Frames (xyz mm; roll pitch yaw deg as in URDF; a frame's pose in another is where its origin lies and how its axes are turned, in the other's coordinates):
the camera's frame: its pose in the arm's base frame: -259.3 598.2 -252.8 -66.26 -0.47 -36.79
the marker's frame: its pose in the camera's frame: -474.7 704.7 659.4 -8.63 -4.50 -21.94
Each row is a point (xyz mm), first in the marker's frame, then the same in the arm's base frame.
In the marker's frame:
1: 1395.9 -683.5 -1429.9
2: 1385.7 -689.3 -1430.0
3: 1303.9 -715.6 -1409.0
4: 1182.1 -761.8 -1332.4
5: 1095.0 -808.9 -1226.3
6: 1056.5 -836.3 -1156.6
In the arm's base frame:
1: -257.3 -360.1 157.3
2: -267.0 -353.6 158.6
3: -323.4 -285.6 156.0
4: -384.9 -148.2 169.6
5: -406.2 -8.9 204.3
6: -405.6 71.0 231.0

